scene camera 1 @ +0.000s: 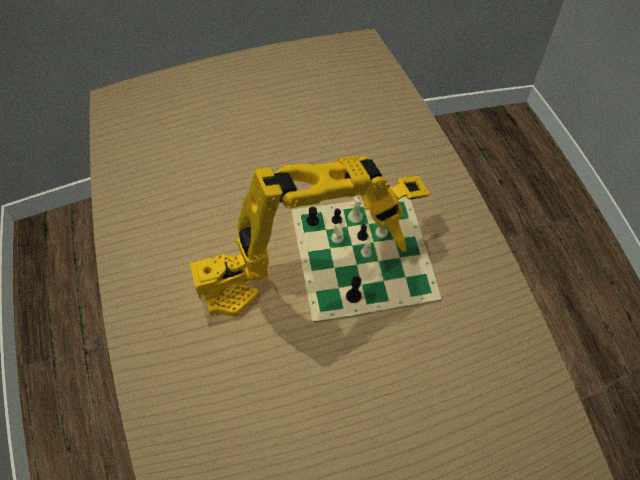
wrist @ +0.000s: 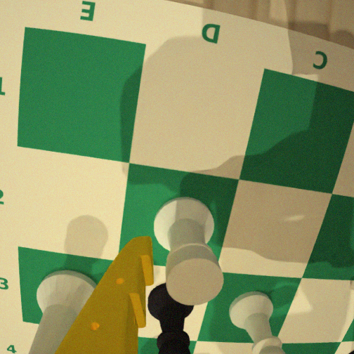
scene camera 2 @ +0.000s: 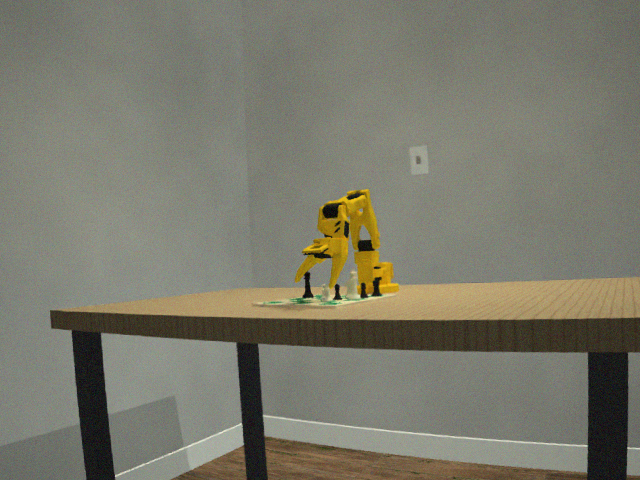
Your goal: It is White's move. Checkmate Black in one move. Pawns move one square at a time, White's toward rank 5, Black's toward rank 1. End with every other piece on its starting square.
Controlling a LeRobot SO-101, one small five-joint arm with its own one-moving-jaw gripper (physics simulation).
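Pixels of known places: end effector, tool point: (scene camera 1: 385,217) (scene camera 2: 329,286); arm's base, origin of the base link: (scene camera 1: 239,284).
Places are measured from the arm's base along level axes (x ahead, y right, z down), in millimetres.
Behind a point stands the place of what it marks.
My gripper (scene camera 1: 395,236) (scene camera 2: 314,283) is open and empty, above the board's D and C files near ranks 1-2. In the wrist view one notched jaw (wrist: 117,305) shows left of the white rook (scene camera 1: 381,230) {x 257, y -19, z -21 mm} (scene camera 2: 325,292) {x 267, y -22, z -24 mm} (wrist: 195,275), which stands upright on D2. The tall white king (scene camera 1: 355,212) {x 225, y -62, z -29 mm} (scene camera 2: 353,285) {x 233, y -68, z -35 mm} (wrist: 66,295) is on E3, partly behind the jaw in the wrist view. A black pawn (scene camera 1: 362,232) {x 224, y -25, z -21 mm} (scene camera 2: 337,292) {x 229, y -28, z -21 mm} (wrist: 171,302) is on D3, a white pawn (scene camera 1: 366,251) {x 219, y 12, z -19 mm} (wrist: 251,309) on C3. The tall black king (scene camera 1: 354,290) {x 170, y 82, z -37 mm} (scene camera 2: 307,287) {x 178, y 76, z -29 mm} stands on A4.
A white piece (scene camera 1: 337,235) {x 181, y -30, z -24 mm} stands on D4, its type unclear. A black pawn (scene camera 1: 337,215) {x 193, y -66, z -27 mm} (scene camera 2: 363,290) {x 198, y -73, z -22 mm} is on E4, a stout black piece (scene camera 1: 312,217) {x 152, y -77, z -24 mm} (scene camera 2: 376,288) {x 158, y -84, z -22 mm} on E5. The board (scene camera 1: 313,314) {x 101, y 90, z -6 mm} lies on the wooden table (scene camera 1: 206,392) {x -101, y 172, z 0 mm} (scene camera 2: 465,304) {x 288, y -314, z 0 mm}; the arm's base (scene camera 1: 211,276) {x -41, y 13, z -72 mm} is beside it.
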